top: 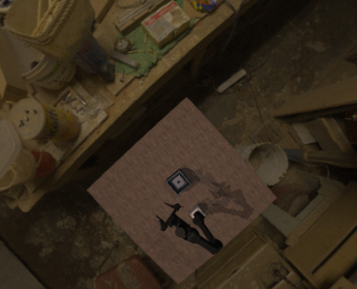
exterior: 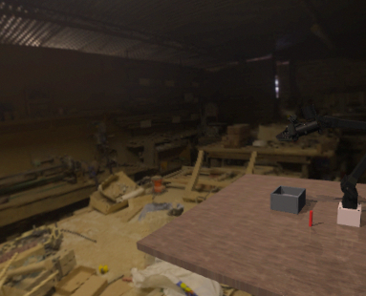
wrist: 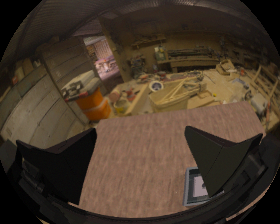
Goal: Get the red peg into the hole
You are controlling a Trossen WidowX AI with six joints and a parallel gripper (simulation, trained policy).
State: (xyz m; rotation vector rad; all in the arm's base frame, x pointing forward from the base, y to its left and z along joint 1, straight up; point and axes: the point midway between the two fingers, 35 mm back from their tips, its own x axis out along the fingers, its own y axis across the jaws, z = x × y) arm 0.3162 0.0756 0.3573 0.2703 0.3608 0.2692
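Now: gripper tip 18 cm past the red peg, 4 cm to the right of it and 39 cm above it. The rest, counted from my gripper tip: grey box 1 cm behind, 15 cm to the right, 40 cm below; then light grey plate 1 cm behind, 15 cm to the right, 38 cm below.
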